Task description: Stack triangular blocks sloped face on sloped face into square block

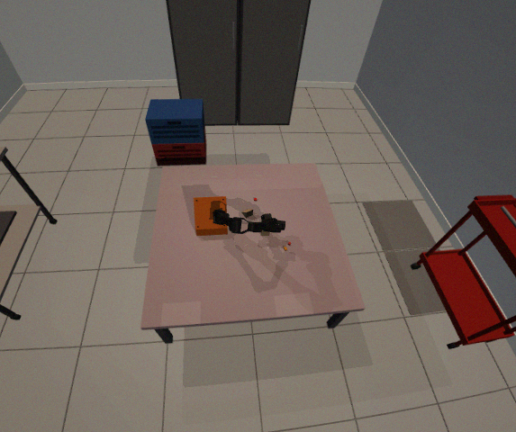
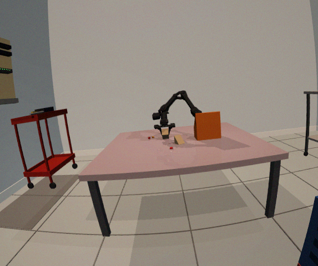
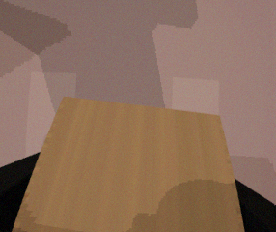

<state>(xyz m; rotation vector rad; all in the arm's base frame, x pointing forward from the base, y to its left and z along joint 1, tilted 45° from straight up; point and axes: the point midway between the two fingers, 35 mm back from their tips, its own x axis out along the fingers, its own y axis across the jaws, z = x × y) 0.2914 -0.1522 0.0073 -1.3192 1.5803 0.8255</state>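
The orange cube lies 150 mm to the right of my gripper tip, 100 mm ahead of it and 30 mm below it. Round my gripper tip: tan triangular block 10 mm above.
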